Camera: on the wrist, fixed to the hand. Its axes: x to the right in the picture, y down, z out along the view.
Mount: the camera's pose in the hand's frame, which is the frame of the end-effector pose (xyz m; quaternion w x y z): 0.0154 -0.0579 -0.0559 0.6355 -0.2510 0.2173 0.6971
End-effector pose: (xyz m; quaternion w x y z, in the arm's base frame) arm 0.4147 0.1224 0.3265 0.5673 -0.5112 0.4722 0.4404
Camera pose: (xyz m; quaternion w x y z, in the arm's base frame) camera 0.4694 0.0618 0.3191 0.1774 0.2338 -0.6691 -0.6827
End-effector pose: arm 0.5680 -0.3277 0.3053 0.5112 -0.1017 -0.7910 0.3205
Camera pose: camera 0.6195 -0.3425 0.3673 0.2478 -0.8140 -0.4011 0.3394
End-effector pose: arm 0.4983 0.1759 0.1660 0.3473 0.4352 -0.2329 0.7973
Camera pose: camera 0.5065 0.2566 0.1545 0.1752 0.1462 0.5760 -0.7849
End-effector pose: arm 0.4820 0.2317 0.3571 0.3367 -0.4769 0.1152 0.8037
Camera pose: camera 0.5533 0.2533 0.3230 0.4910 0.4819 -0.2771 -0.6707
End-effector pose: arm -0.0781 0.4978 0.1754 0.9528 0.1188 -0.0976 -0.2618
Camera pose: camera -0.0788 0.4512 0.1080 0.8390 -0.1748 0.1279 0.4991
